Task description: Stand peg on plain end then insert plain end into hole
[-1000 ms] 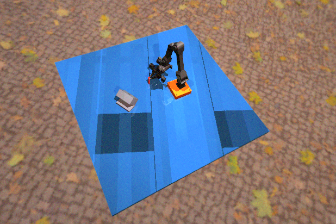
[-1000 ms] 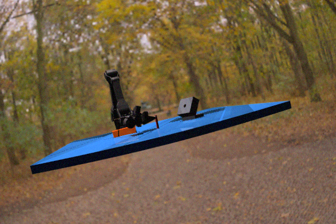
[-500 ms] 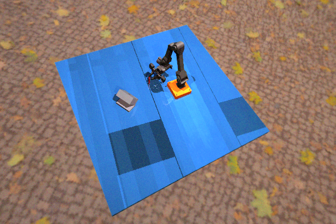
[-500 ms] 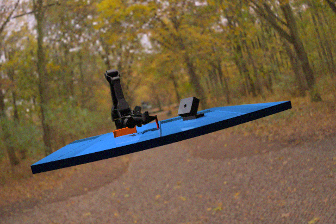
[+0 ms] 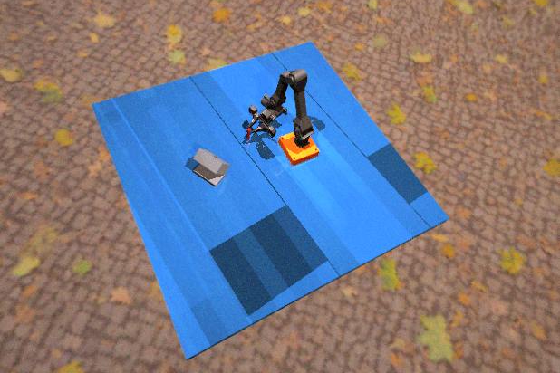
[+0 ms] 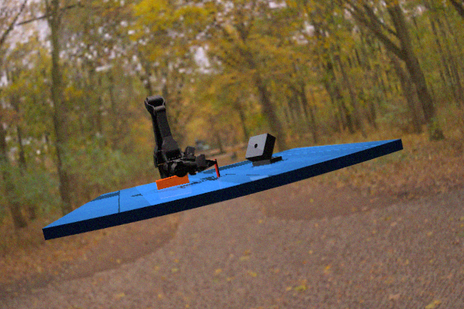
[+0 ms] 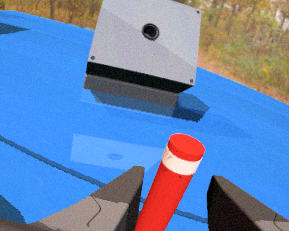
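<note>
Right now my gripper tip is 10 mm above the red peg. From my gripper tip the other things lie so: dark foot 270 mm ahead, 80 mm to the left, 60 mm below; grey sloped panel 250 mm ahead, 80 mm to the left, 10 mm above.
</note>
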